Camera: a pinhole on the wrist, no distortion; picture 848 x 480 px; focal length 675.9 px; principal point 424.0 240.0 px. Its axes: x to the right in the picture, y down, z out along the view. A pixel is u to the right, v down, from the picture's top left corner.
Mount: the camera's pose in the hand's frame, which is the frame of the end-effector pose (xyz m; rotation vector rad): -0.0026 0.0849 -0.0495 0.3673 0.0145 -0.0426
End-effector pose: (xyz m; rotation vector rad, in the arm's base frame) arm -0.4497 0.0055 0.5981 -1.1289 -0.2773 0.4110
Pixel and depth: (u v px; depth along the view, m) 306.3 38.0 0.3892
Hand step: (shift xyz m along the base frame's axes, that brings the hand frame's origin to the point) -0.1505 0.1308 0.2573
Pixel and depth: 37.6 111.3 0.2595
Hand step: -0.2005 0.0588 0.1155
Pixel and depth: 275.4 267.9 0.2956
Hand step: -0.1534 0.1568 0.1004
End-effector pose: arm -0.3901 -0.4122 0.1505 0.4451 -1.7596 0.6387
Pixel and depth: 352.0 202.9 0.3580
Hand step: -0.1632 -0.2224 -0.0812
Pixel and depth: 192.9 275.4 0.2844
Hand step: -0.1422 -0.1420 -0.1377
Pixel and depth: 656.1 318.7 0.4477
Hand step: -0.3124 -0.2618 0.0807
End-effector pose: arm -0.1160 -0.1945 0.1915 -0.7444 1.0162 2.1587
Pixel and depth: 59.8 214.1 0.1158
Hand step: -0.0021 0.0071 0.0960
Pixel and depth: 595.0 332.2 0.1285
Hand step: -0.0764 0.0440 0.0434
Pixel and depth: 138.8 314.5 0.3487
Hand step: 0.0281 0.1933 0.2624
